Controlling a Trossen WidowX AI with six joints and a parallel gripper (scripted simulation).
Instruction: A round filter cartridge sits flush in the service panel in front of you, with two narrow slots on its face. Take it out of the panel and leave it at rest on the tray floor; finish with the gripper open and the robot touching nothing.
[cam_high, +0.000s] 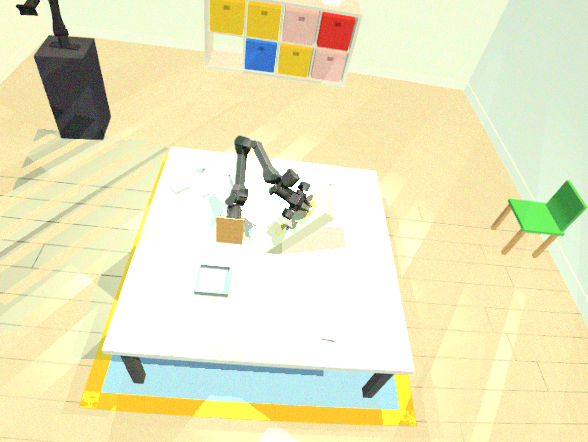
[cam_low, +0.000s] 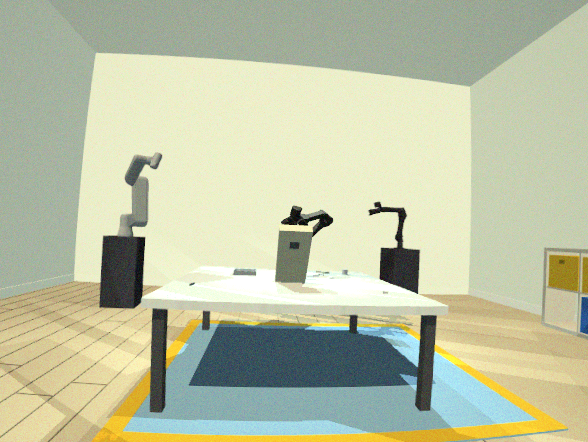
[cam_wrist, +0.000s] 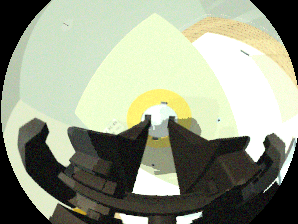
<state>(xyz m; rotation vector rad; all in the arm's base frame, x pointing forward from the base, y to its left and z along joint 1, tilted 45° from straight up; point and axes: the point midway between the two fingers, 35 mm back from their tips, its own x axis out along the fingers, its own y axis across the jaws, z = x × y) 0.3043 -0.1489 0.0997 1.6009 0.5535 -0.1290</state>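
The filter cartridge is 1 cm ahead of my gripper tip and 1 cm below it. Round my gripper tip: shallow square tray (44 cm behind, 24 cm to the right, 25 cm below); then service panel (3 cm behind, 8 cm below).
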